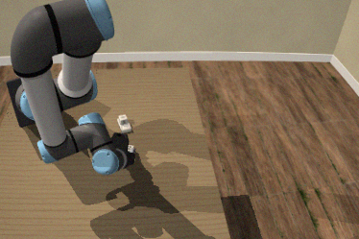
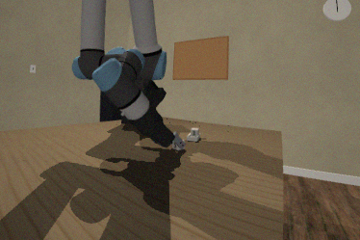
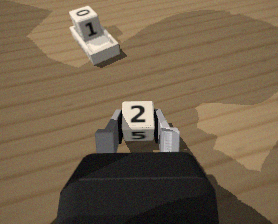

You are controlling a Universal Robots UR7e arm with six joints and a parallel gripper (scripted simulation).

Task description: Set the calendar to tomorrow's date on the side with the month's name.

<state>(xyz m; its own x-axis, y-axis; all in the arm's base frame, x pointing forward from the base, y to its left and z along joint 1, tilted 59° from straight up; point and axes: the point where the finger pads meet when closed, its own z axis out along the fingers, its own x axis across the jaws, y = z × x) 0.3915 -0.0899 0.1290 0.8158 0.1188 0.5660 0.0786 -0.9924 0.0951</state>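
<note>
Right now the white digit cube is 1 cm to the left of my hand and 1 cm below it. From my hand the other things lie so: white tray: 16 cm to the left, 1 cm below.
</note>
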